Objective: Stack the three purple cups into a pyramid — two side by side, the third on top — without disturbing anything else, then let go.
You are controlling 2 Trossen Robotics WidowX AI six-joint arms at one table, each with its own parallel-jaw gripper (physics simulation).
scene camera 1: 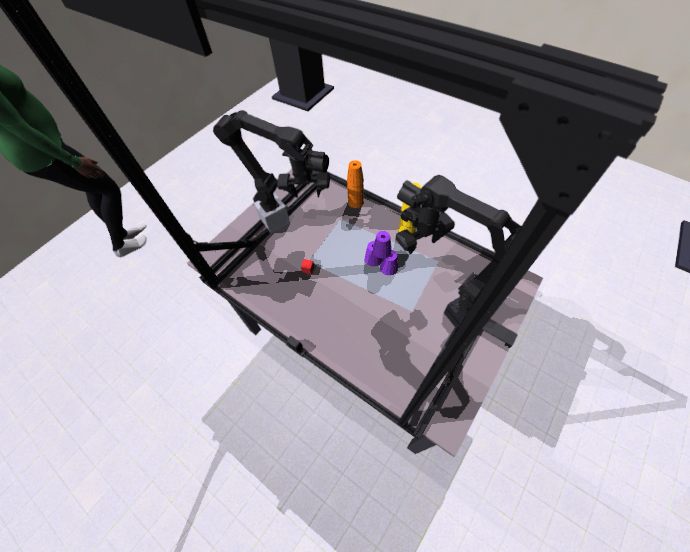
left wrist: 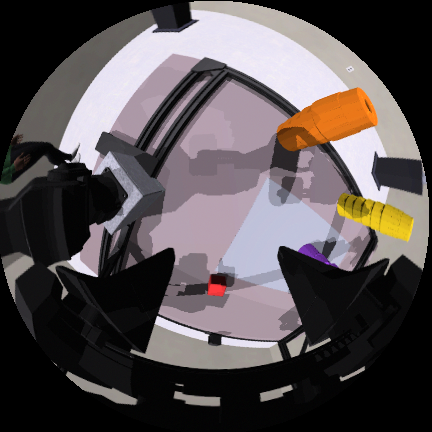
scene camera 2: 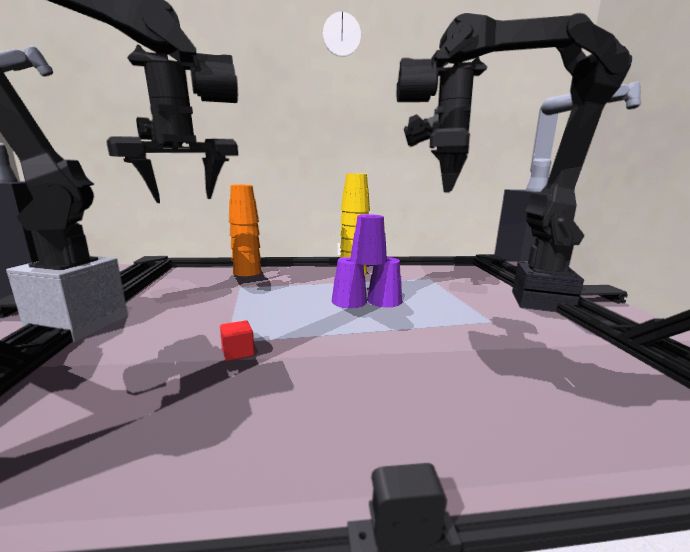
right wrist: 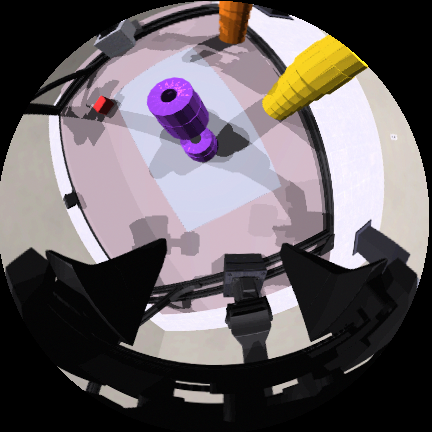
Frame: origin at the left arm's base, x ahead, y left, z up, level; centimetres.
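Seen in the pictures: left gripper, between the fingertips: [scene camera 1: 307, 196] [left wrist: 227, 253] [scene camera 2: 184, 200]; right gripper, between the fingertips: [scene camera 1: 421, 247] [scene camera 2: 448, 191] [right wrist: 225, 247]; left arm's base, origin of its link: [scene camera 1: 269, 204] [left wrist: 106, 194] [scene camera 2: 65, 263]; right arm's base, origin of its link: [scene camera 1: 468, 308] [scene camera 2: 548, 269] [right wrist: 243, 285].
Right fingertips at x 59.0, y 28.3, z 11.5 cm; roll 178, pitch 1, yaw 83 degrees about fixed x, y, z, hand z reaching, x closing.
Observation:
Offsets run from my right fingertips to a thing's top centre. Level surfaces: height alone.
Two purple cups stand upside down, side by side on the pale blue mat {dz -22.0 cm} [scene camera 1: 339, 241] [scene camera 2: 264, 310]: one lower cup {dx -17.2, dy -5.4, dz -13.4 cm} [scene camera 1: 371, 254] [scene camera 2: 348, 283] and the other lower cup {dx -10.3, dy -3.0, dz -13.4 cm} [scene camera 1: 389, 264] [scene camera 2: 385, 283]. The third purple cup {dx -13.8, dy -4.3, dz -4.7 cm} [scene camera 1: 382, 245] [scene camera 2: 370, 238] [right wrist: 182, 117] rests upright on top, bridging them. My right gripper [scene camera 2: 448, 188] [right wrist: 225, 247] is open and empty, above and to the right of the pyramid in scene camera 2, apart from it. My left gripper [scene camera 2: 183, 199] [left wrist: 227, 253] is open and empty, high at the left. In the left wrist view its finger partly hides the purple cups.
An orange cup stack {dx -46.6, dy +6.2, dz -3.8 cm} [scene camera 1: 355, 187] [scene camera 2: 244, 230] [left wrist: 330, 120] stands at the back left. A yellow cup stack {dx -20.8, dy +14.8, dz +2.6 cm} [scene camera 1: 405, 221] [scene camera 2: 355, 195] [right wrist: 315, 75] stands behind the pyramid. A red cube {dx -28.9, dy -29.6, dz -18.1 cm} [scene camera 1: 307, 266] [scene camera 2: 237, 340] [right wrist: 103, 105] lies left of the mat. Black rails edge the table.

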